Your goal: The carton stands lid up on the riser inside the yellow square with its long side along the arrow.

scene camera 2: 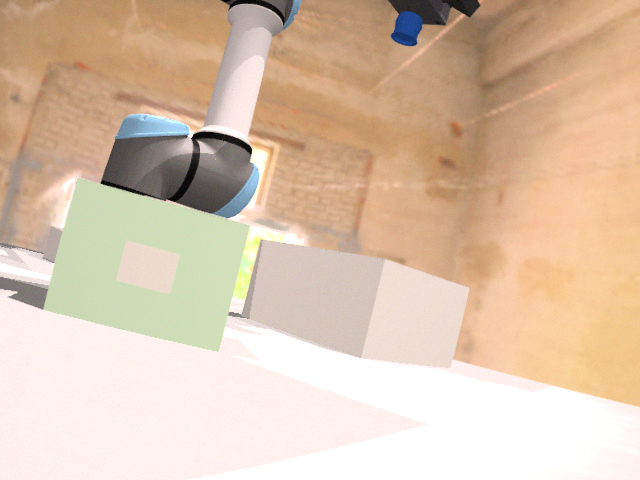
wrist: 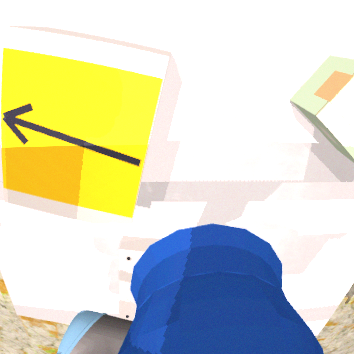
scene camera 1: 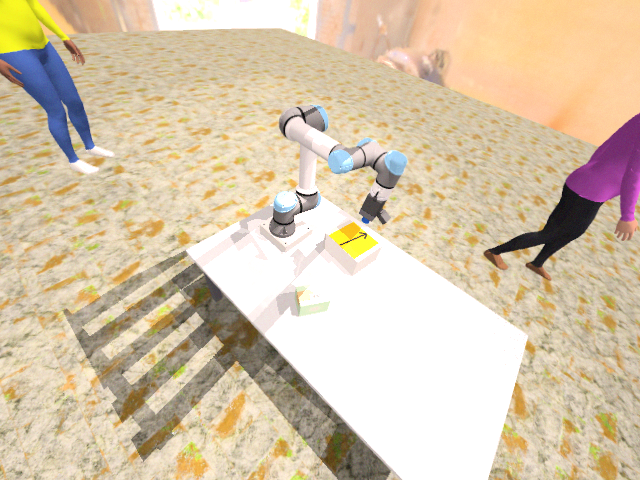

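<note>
The pale green carton [scene camera 1: 312, 307] [scene camera 2: 201, 268] [wrist: 310, 85] rests on the table, apart from the riser. A whitish face with an orange patch shows on top in scene camera 1; I cannot tell which face is the lid. The white riser [scene camera 1: 340, 256] [scene camera 2: 310, 294] [wrist: 125, 59] bears the yellow square [scene camera 1: 364, 249] [wrist: 60, 90] with the dark arrow [scene camera 1: 354, 239] [wrist: 80, 142]. No carton stands on the square. My gripper [scene camera 1: 365, 221] [scene camera 2: 405, 38] [wrist: 207, 240], a blue suction cup, is off and holds nothing. It hangs in the air near the riser, away from the carton.
The arm's base plate [scene camera 1: 289, 240] stands at the back of the white table [scene camera 1: 413, 361], beside the riser. One person [scene camera 1: 43, 77] stands on the floor beyond the table at the left, and another person [scene camera 1: 584, 191] at the right.
</note>
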